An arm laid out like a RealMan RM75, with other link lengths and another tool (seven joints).
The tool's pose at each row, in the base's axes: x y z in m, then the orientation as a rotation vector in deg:
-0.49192 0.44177 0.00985 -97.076 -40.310 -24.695
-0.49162 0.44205 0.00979 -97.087 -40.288 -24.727
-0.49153 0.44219 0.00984 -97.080 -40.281 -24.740
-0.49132 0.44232 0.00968 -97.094 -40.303 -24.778
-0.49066 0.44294 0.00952 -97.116 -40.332 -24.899
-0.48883 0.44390 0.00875 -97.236 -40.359 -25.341
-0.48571 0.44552 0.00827 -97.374 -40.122 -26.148
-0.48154 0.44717 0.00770 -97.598 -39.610 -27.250
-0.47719 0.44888 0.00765 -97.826 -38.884 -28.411
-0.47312 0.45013 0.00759 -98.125 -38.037 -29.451
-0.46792 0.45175 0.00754 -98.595 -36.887 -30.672
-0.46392 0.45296 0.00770 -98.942 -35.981 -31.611
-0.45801 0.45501 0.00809 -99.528 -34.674 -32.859
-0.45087 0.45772 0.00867 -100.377 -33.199 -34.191
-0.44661 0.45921 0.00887 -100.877 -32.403 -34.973
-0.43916 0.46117 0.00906 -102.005 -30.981 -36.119
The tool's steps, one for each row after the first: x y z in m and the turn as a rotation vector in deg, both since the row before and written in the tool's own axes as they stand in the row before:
0.00025 0.00021 0.00026 -0.021 0.028 -0.001
0.00013 0.00000 0.00012 0.002 0.014 -0.003
0.00009 0.00024 0.00015 -0.027 0.005 -0.033
0.00053 0.00047 0.00058 -0.064 0.047 -0.080
0.00110 0.00165 0.00096 -0.269 0.202 -0.234
0.00238 0.00221 0.00144 -0.418 0.558 -0.248
0.00308 0.00297 0.00146 -0.608 0.854 -0.209
0.00353 0.00269 0.00146 -0.642 1.003 -0.098
0.00320 0.00258 0.00112 -0.671 0.972 0.055
0.00409 0.00325 0.00155 -0.910 1.180 0.180
0.00325 0.00233 0.00122 -0.695 0.919 0.149
0.00492 0.00325 0.00214 -1.052 1.227 0.275
0.00600 0.00372 0.00298 -1.344 1.262 0.358
0.00344 0.00229 0.00182 -0.791 0.698 0.159
0.00585 0.00422 0.00272 -1.548 1.006 0.423

